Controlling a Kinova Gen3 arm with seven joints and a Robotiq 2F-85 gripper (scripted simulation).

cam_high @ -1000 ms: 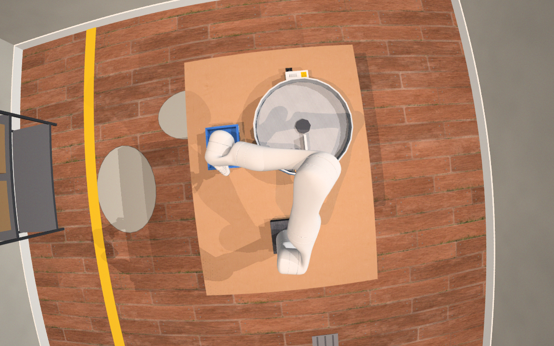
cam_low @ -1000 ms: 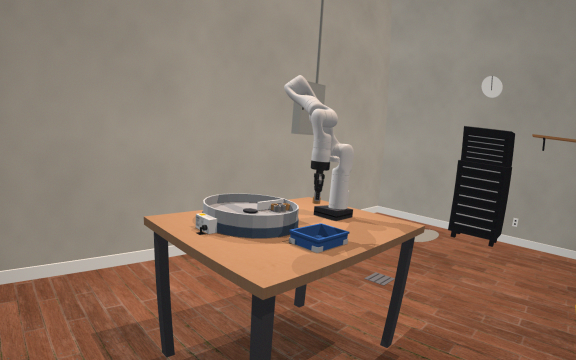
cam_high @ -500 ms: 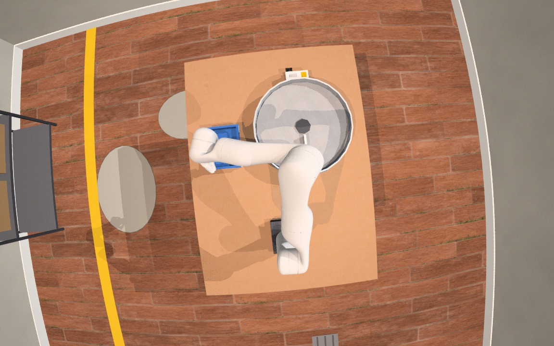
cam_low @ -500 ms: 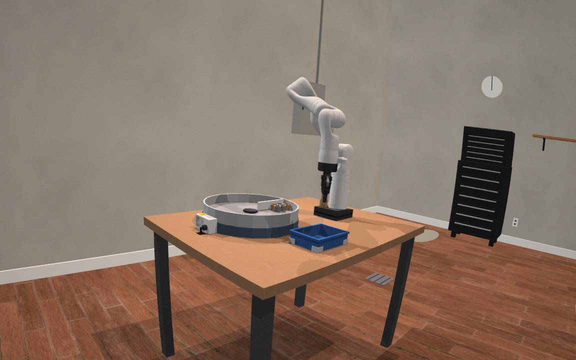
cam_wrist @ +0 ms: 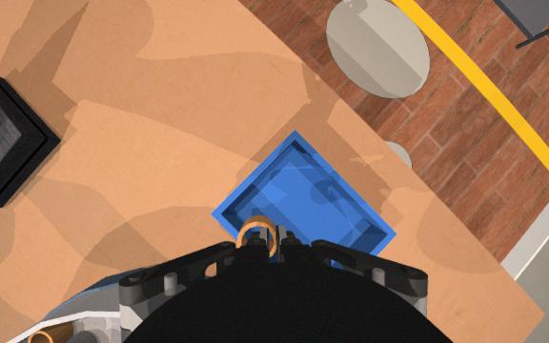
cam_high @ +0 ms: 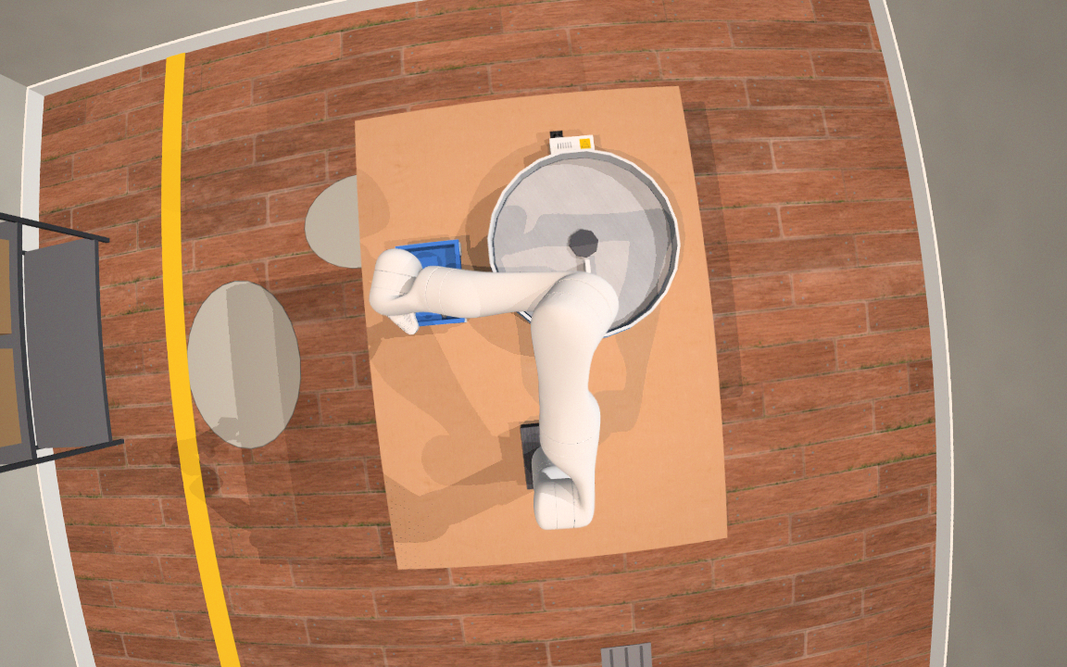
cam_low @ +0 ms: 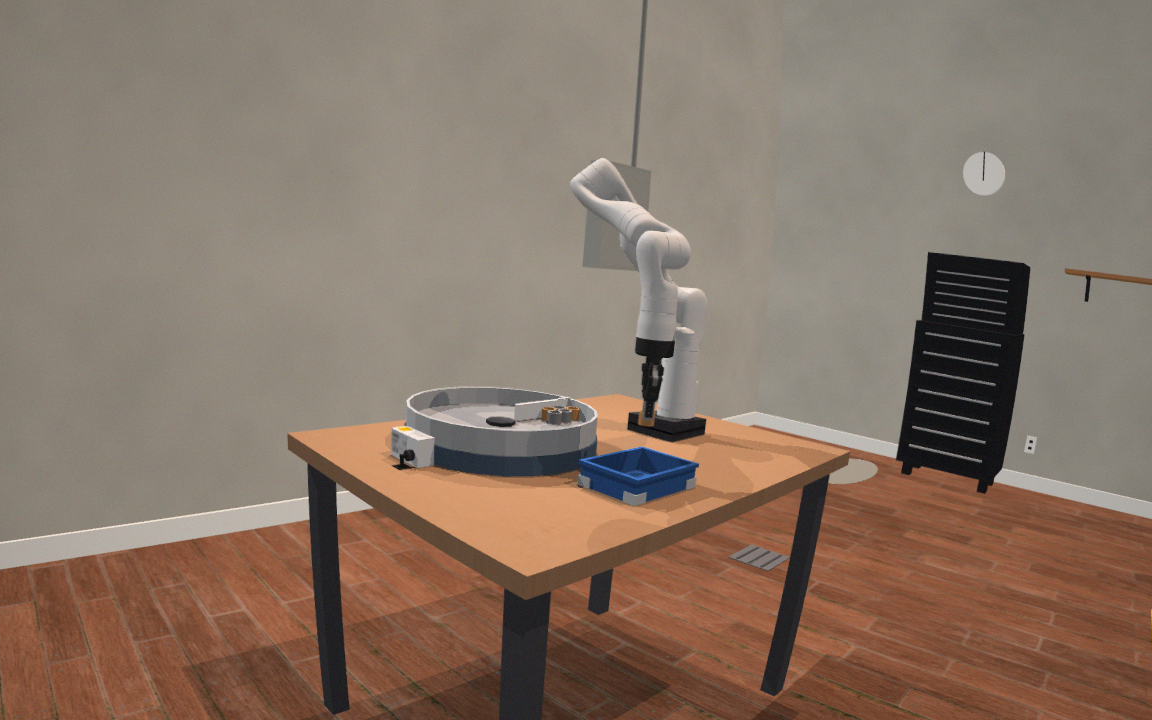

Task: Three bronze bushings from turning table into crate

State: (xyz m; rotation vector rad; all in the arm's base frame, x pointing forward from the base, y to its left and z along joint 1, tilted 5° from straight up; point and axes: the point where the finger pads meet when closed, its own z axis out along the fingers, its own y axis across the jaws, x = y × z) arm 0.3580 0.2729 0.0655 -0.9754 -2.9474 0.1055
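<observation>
The blue crate is 120 mm below my hand, 30 mm to the left of it and 30 mm ahead of it. The rest, counted from my hand: turning table: 310 mm to the right, 140 mm ahead, 90 mm below.
</observation>
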